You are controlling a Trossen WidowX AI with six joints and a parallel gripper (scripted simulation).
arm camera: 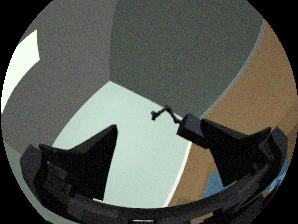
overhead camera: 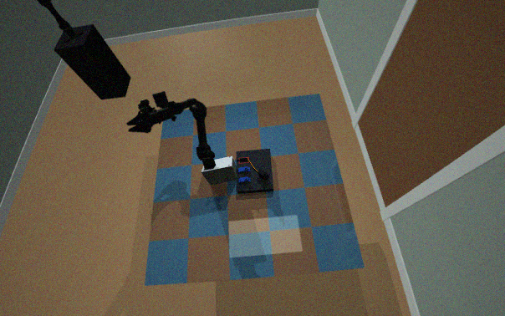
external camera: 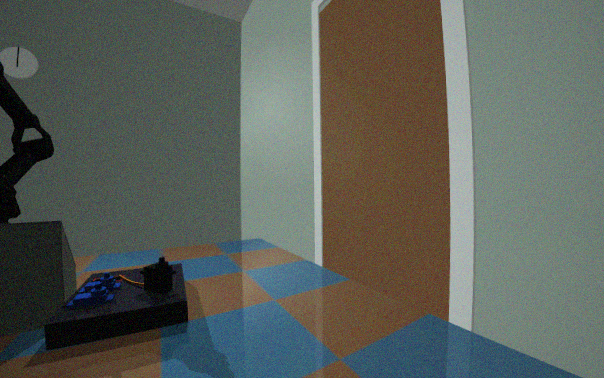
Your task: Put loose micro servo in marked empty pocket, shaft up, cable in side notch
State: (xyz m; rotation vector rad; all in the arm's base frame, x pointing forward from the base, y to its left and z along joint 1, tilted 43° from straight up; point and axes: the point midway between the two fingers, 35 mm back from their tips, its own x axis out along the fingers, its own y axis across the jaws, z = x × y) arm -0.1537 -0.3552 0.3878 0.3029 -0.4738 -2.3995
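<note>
Now: the dark robot deck 67 cm below my gripper tip, 56 cm ahead of it and 4 cm to the left of it.
</note>
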